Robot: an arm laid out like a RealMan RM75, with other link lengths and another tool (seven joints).
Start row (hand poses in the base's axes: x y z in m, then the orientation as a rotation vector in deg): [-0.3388, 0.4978, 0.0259, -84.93, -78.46, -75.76]
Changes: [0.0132, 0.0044, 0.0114, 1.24, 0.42, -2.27]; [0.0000, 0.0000, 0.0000, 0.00, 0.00, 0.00]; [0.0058, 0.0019, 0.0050, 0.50, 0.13, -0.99]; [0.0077, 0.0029, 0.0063, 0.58, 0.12, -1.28]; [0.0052, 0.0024, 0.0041, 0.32, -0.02, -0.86]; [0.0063, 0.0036, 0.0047, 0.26, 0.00, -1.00]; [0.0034, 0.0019, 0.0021, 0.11, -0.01, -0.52]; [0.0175, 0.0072, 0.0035, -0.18, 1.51, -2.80]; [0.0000, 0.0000, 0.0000, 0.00, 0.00, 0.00]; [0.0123, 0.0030, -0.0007, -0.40, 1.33, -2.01]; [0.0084, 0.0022, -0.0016, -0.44, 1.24, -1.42]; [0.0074, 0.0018, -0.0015, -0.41, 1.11, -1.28]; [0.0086, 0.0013, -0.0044, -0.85, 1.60, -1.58]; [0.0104, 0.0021, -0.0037, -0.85, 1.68, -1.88]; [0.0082, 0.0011, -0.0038, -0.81, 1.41, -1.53]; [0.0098, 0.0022, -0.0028, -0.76, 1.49, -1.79]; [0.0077, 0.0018, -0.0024, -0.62, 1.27, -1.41]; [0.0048, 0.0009, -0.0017, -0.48, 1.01, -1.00]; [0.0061, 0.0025, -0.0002, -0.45, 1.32, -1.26]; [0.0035, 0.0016, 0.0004, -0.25, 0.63, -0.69]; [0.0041, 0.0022, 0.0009, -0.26, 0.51, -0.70]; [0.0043, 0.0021, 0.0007, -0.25, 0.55, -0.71]
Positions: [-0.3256, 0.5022, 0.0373, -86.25, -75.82, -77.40]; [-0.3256, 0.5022, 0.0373, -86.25, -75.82, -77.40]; [-0.3198, 0.5041, 0.0423, -86.82, -74.72, -78.14]; [-0.3121, 0.5070, 0.0486, -87.57, -73.38, -79.10]; [-0.3069, 0.5094, 0.0527, -88.06, -72.59, -79.80]; [-0.3006, 0.5130, 0.0574, -88.72, -71.75, -80.54]; [-0.2972, 0.5149, 0.0595, -89.07, -71.34, -80.92]; [-0.2797, 0.5221, 0.0630, -92.28, -68.86, -81.17]; [-0.2797, 0.5221, 0.0630, -92.28, -68.86, -81.17]; [-0.2674, 0.5251, 0.0623, -94.88, -67.14, -80.97]; [-0.2590, 0.5273, 0.0607, -96.97, -65.87, -80.45]; [-0.2516, 0.5291, 0.0592, -98.85, -64.72, -79.97]; [-0.2430, 0.5304, 0.0548, -101.51, -63.46, -79.00]; [-0.2326, 0.5325, 0.0511, -104.42, -61.90, -78.09]; [-0.2244, 0.5336, 0.0473, -106.88, -60.68, -77.23]; [-0.2146, 0.5358, 0.0445, -109.52, -59.14, -76.42]; [-0.2069, 0.5376, 0.0421, -111.64, -57.87, -75.64]; [-0.2021, 0.5385, 0.0404, -113.22, -56.94, -74.94]; [-0.1960, 0.5410, 0.0402, -115.10, -55.60, -74.03]; [-0.1925, 0.5426, 0.0406, -116.08, -54.90, -73.63]; [-0.1884, 0.5448, 0.0415, -117.02, -54.25, -73.36]; [-0.1841, 0.5469, 0.0422, -117.97, -53.56, -73.05]
